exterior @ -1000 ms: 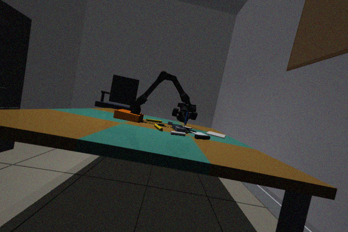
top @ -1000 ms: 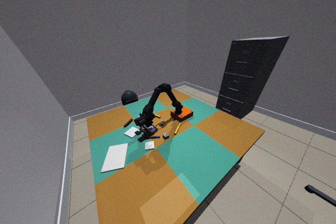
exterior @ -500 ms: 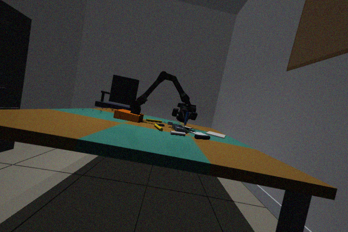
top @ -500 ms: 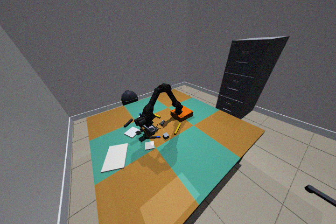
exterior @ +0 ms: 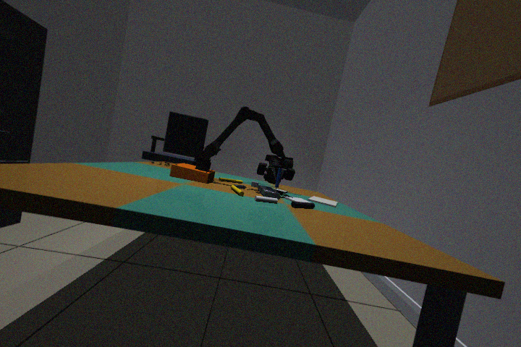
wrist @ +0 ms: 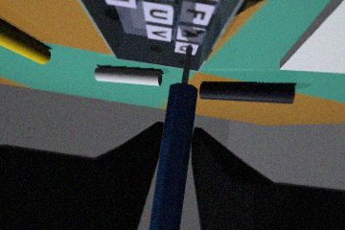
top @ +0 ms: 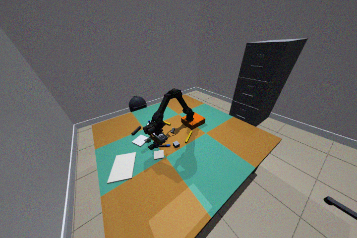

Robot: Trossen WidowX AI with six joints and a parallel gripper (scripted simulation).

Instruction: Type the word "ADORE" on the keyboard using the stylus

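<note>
My gripper tip is now 1 cm above the blue stylus. From my gripper tip the other things lie so: white marker: 7 cm behind, 14 cm to the right, 7 cm below; then dark marker: 9 cm ahead, 13 cm to the right, 7 cm below; then blue pen: 2 cm ahead, 23 cm to the left, 7 cm below.
</note>
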